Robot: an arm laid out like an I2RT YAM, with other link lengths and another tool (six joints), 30 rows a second.
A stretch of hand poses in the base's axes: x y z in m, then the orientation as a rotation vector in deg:
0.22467 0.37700 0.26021 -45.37 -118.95 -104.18
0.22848 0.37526 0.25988 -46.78 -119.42 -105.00
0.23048 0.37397 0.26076 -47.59 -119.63 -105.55
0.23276 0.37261 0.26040 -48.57 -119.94 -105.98
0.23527 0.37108 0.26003 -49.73 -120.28 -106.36
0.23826 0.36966 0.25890 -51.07 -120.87 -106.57
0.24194 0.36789 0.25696 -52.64 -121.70 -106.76
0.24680 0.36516 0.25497 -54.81 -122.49 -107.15
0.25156 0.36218 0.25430 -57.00 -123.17 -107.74
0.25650 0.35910 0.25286 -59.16 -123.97 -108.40
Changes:
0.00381 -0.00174 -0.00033 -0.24 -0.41 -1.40
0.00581 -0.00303 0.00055 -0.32 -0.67 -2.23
0.00809 -0.00439 0.00019 -0.53 -0.87 -3.13
0.01060 -0.00592 -0.00018 -0.80 -1.02 -4.13
0.01359 -0.00734 -0.00131 -1.31 -1.18 -5.23
0.01727 -0.00911 -0.00325 -2.01 -1.43 -6.53
0.02213 -0.01184 -0.00524 -2.72 -1.67 -8.29
0.02689 -0.01482 -0.00591 -3.31 -1.98 -10.13
0.03183 -0.01790 -0.00735 -3.94 -2.44 -12.01

